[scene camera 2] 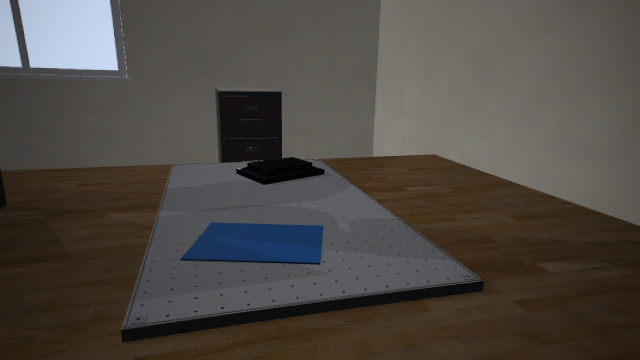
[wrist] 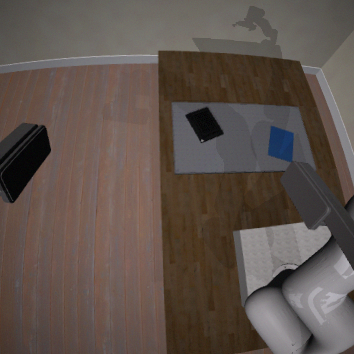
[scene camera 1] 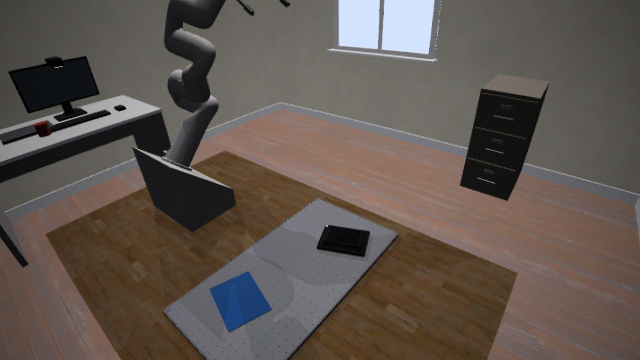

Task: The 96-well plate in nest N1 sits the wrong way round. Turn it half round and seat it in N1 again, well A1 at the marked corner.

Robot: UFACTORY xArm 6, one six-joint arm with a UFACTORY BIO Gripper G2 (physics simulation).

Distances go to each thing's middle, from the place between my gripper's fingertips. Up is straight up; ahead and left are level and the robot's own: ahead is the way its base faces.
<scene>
I see the black 96-well plate (scene camera 2: 285,165) 43 cm ahead of my hand, 27 cm to the right of it and 69 cm below it. From my hand the other things lie so: flat blue panel (scene camera 2: 226,242) 27 cm ahead, 63 cm to the right, 71 cm below.
</scene>
